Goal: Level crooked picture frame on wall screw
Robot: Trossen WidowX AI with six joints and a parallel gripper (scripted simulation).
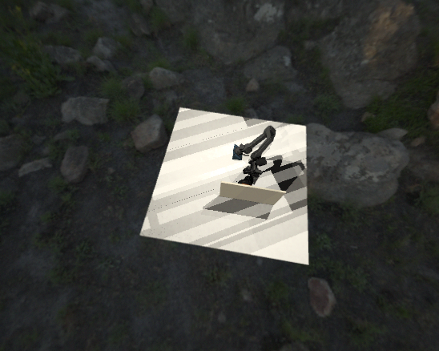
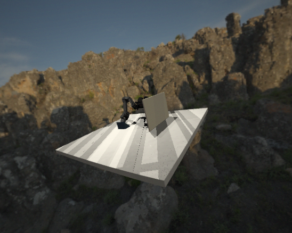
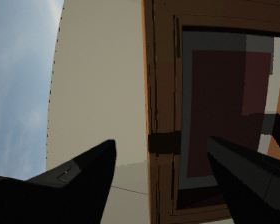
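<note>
Now: the brown wooden picture frame 30 mm ahead of my gripper tip, 10 mm to the right of it and 50 mm below it. The rest, counted from my gripper tip: wall panel 40 mm ahead, 60 mm below.
</note>
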